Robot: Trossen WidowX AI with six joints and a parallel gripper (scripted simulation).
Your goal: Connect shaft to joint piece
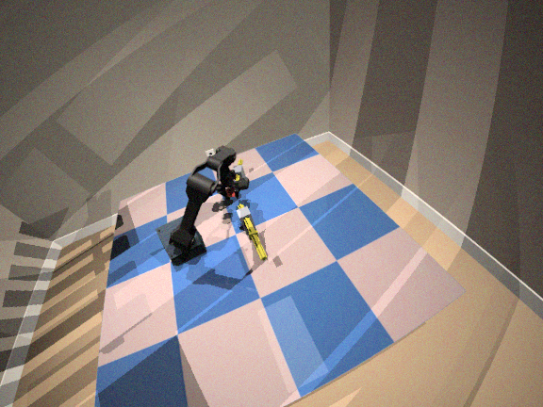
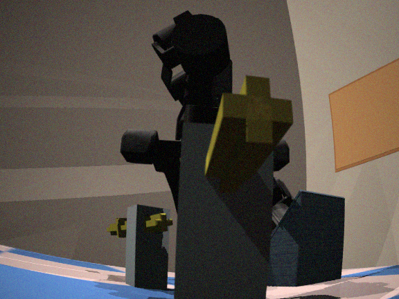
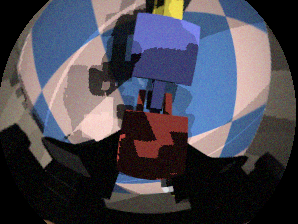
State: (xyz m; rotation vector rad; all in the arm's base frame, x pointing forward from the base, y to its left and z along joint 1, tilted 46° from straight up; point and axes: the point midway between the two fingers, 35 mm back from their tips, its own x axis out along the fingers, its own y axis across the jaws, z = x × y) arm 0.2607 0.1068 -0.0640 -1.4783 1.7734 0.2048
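My gripper tip is now 30 mm below the red joint piece, 10 mm to the right of it and 10 mm short of it.
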